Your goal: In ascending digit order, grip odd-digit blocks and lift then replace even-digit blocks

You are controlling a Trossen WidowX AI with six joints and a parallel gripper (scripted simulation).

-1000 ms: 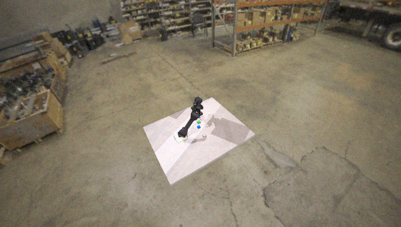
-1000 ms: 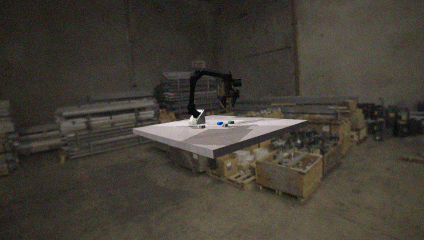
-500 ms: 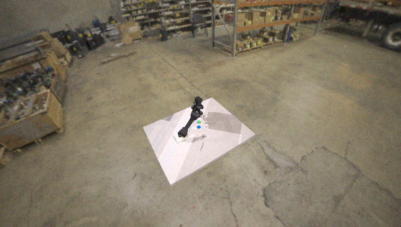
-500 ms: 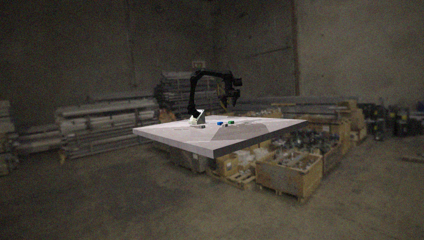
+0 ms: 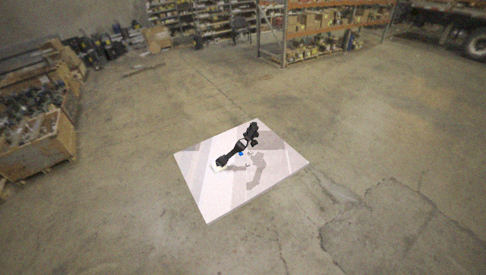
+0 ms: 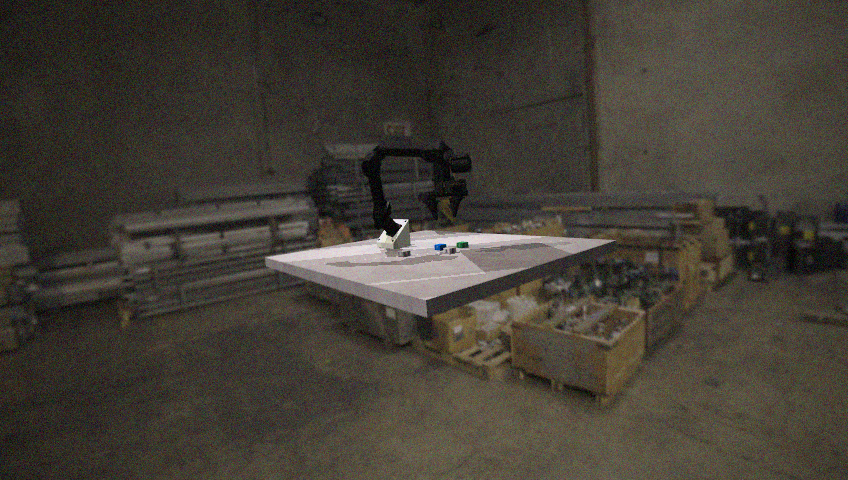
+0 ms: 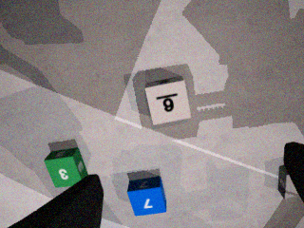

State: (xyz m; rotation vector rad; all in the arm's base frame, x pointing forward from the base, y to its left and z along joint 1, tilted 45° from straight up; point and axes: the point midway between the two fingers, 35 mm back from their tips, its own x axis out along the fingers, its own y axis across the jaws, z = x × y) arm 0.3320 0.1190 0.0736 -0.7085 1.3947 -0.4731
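My gripper tip is 9 cm past the dark grey block, 13 cm to the left of it and 11 cm above it. Also, from my gripper tip: green block 6 cm behind, 11 cm to the left, 11 cm below; then blue block 10 cm behind, 3 cm to the left, 11 cm below.
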